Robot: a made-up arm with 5 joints.
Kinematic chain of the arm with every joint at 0, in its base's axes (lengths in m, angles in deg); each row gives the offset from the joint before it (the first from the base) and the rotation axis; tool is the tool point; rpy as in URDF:
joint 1: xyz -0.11 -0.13 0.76 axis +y
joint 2: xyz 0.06 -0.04 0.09 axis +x
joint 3: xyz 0.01 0.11 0 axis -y
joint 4: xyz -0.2 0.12 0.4 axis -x
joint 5: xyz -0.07 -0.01 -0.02 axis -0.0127 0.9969 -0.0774
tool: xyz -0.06 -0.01 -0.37 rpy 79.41 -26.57 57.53
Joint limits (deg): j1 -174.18..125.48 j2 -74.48..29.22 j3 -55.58..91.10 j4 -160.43..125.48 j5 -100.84..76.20
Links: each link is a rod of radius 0.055 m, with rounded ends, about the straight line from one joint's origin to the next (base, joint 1, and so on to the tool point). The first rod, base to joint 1, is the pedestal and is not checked.
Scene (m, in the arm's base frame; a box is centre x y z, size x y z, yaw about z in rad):
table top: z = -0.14
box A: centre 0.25 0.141 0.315 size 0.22 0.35 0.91 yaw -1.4
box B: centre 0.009 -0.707 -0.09 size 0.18 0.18 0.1 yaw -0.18
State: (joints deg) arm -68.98 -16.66 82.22 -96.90 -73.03
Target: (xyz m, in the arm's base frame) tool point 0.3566 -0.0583 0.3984
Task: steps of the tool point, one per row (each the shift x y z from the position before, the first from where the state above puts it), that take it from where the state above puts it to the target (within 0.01 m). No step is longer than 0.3 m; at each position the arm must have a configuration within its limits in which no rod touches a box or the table.
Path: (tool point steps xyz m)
1: -0.0137 0.0673 0.0319
2: -0.0130 0.0383 -0.0016
3: -0.0463 0.0061 -0.0189
4: -0.0924 -0.0237 0.0023
5: -0.1198 -0.0462 0.0635
6: 0.0350 -0.0961 -0.2159
7: 0.1247 -0.1228 -0.1900
8: 0.1949 -0.1462 -0.1234
9: 0.2271 -0.1638 -0.0293
10: 0.2103 -0.1734 0.0707
11: 0.1127 0.1275 0.0839
12: 0.0581 0.1170 0.1233
13: -0.0063 0.0949 0.1280

